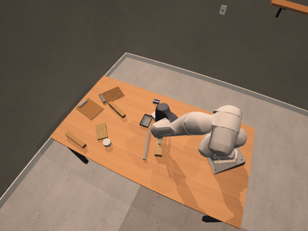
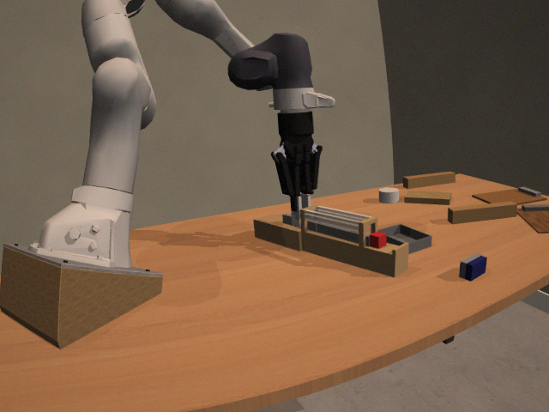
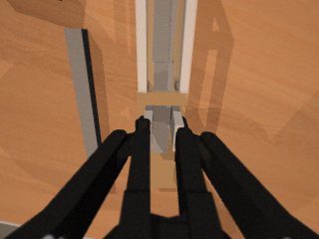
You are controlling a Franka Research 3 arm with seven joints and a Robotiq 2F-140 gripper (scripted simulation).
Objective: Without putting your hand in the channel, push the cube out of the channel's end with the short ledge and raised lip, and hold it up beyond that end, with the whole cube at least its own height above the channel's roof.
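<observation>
Right now the short grey bar is 3 cm below my hand. Also, from my hand: red cube (22 cm to the right, 4 cm ahead, 3 cm below); channel (11 cm to the right, 3 cm below, 2 cm ahead); long grey bar (10 cm ahead, 7 cm below, 6 cm to the left).
</observation>
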